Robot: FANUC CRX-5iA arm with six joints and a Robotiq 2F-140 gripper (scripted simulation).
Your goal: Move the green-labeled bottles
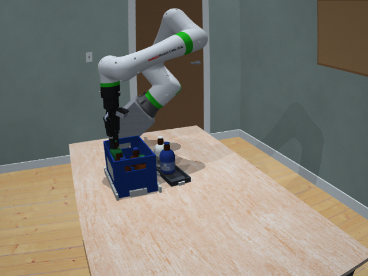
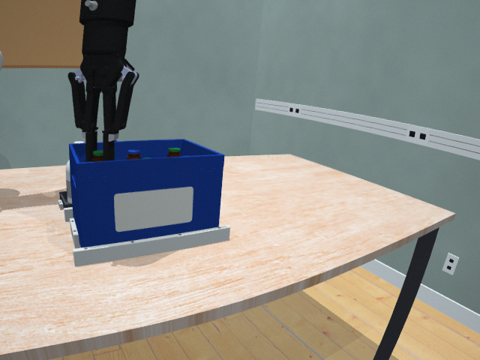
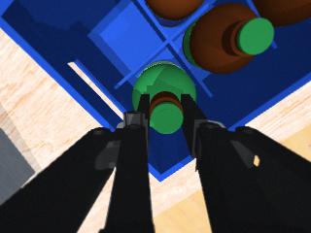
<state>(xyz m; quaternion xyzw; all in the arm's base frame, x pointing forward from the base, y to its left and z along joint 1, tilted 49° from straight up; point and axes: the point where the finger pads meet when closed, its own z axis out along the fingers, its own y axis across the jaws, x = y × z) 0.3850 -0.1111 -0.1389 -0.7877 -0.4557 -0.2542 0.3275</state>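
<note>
Now: the green-labeled bottle 80 mm below my hand. From my hand the other things lie so: white-labeled bottle 230 mm to the left, 100 mm below, 70 mm behind; blue-labeled bottle 250 mm to the left, 100 mm below, 20 mm ahead; blue crate 100 mm below, 80 mm ahead, 60 mm to the left.
</note>
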